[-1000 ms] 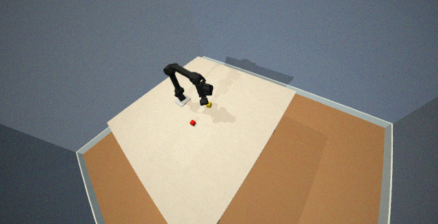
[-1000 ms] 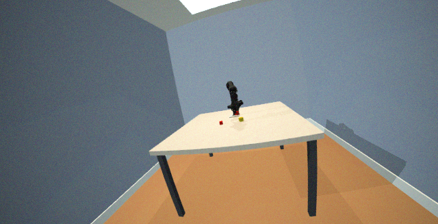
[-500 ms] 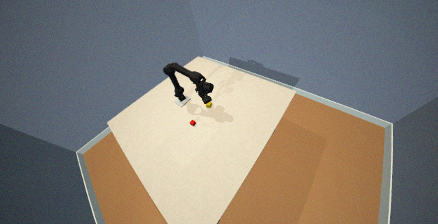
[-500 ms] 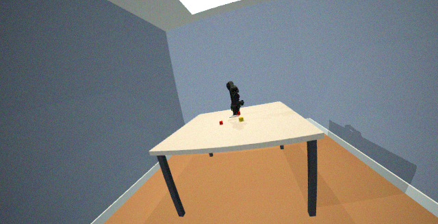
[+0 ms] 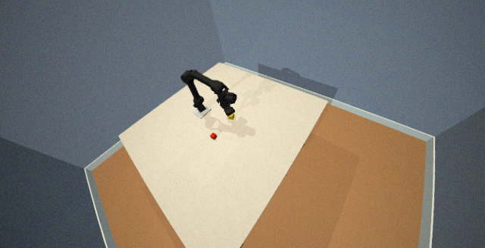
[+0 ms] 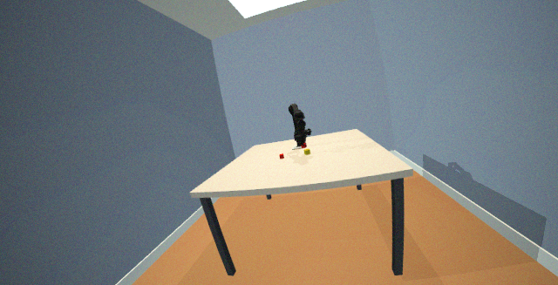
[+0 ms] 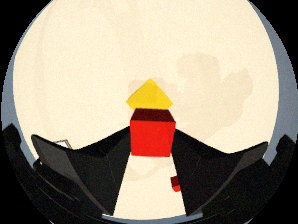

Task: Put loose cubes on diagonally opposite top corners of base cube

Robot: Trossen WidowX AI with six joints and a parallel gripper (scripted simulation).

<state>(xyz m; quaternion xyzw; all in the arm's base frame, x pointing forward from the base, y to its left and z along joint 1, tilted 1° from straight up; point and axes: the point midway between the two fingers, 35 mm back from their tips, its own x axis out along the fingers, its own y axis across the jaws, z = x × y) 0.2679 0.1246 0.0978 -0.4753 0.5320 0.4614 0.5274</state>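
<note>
The yellow cube lies 20 mm to the left of my gripper tip and 60 mm below it.
</note>
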